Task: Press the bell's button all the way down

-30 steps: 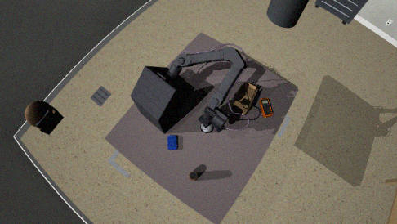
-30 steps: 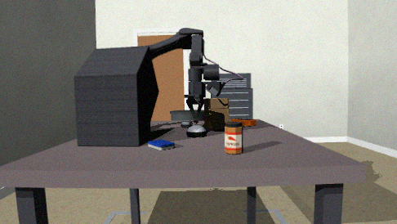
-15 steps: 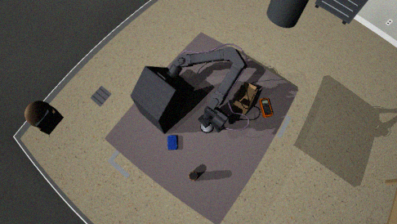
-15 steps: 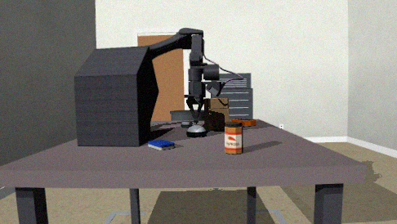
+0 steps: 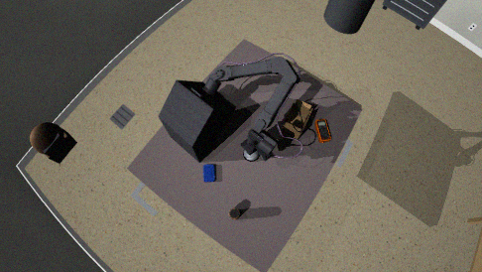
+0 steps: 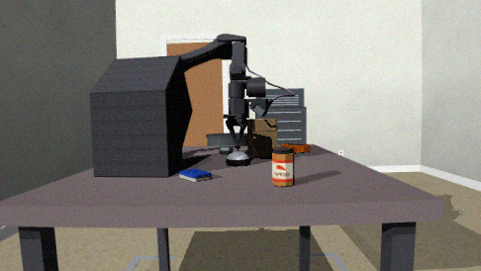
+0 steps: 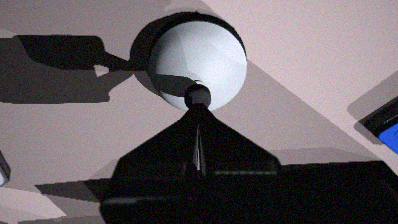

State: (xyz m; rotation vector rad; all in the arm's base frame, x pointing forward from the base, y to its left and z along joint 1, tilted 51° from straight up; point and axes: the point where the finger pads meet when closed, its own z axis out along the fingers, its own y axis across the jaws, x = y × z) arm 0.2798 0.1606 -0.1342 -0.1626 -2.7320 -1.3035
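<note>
My hand is 3 cm above the dark button. Round my hand: brown cardboard box: 7 cm ahead, 28 cm to the left, 2 cm below; then bell: 4 cm below; then blue block: 9 cm behind, 22 cm to the right, 7 cm below.
</note>
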